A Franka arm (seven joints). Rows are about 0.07 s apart.
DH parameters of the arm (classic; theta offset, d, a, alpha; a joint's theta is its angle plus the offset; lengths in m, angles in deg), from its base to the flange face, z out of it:
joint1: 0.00 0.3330 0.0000 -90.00
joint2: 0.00 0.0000 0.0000 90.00
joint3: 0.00 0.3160 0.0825 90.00
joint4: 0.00 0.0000 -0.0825 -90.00
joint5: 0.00 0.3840 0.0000 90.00
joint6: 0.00 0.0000 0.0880 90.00
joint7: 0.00 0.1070 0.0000 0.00
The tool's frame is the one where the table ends.
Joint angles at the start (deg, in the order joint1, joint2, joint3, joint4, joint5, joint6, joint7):
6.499 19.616 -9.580 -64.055 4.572 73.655 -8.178
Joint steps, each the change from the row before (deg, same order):
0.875 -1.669 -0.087 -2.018 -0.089 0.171 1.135
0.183 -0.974 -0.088 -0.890 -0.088 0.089 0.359
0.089 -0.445 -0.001 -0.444 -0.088 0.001 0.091
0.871 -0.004 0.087 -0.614 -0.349 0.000 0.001
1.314 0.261 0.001 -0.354 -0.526 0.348 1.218
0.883 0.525 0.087 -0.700 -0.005 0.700 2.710
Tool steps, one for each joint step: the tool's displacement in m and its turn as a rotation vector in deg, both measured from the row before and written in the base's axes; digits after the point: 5 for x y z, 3 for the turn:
-0.00756 0.00668 0.00266 -0.036 0.219 -0.448
-0.00452 0.00002 0.00365 -0.022 -0.157 -0.311
-0.00216 0.00029 0.00129 -0.031 0.006 -0.033
-0.00016 0.00903 -0.00473 -0.309 0.618 0.888
0.00150 0.01290 -0.00510 -0.786 0.280 0.046
0.00328 0.01040 -0.01020 -0.585 0.537 -1.737

